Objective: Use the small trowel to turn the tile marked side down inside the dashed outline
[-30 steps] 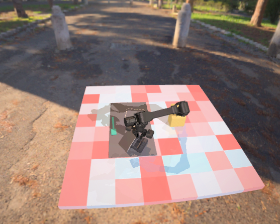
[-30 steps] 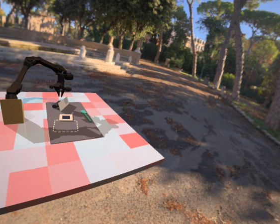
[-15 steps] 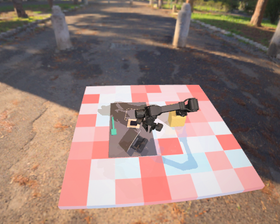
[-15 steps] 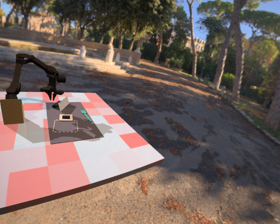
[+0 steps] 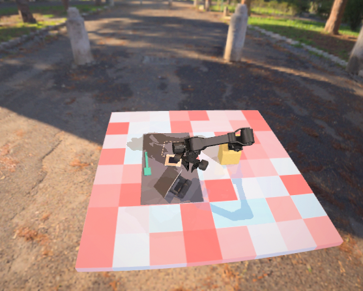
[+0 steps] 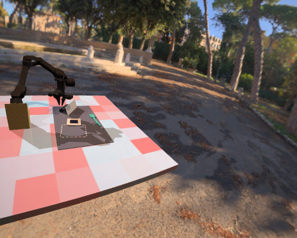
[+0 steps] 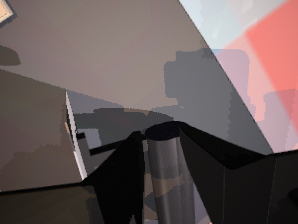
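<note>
Now: the small trowel 9 cm to the left of my gripper tip, 7 cm ahead of it and 4 cm below it. The rest, counted from my gripper tip: grey mat: 15 cm to the right, 12 cm ahead, 9 cm below; then green trowel-shaped tool: 26 cm ahead, 12 cm to the right, 7 cm below; then tan tile: 16 cm to the right, 9 cm ahead, 7 cm below.
</note>
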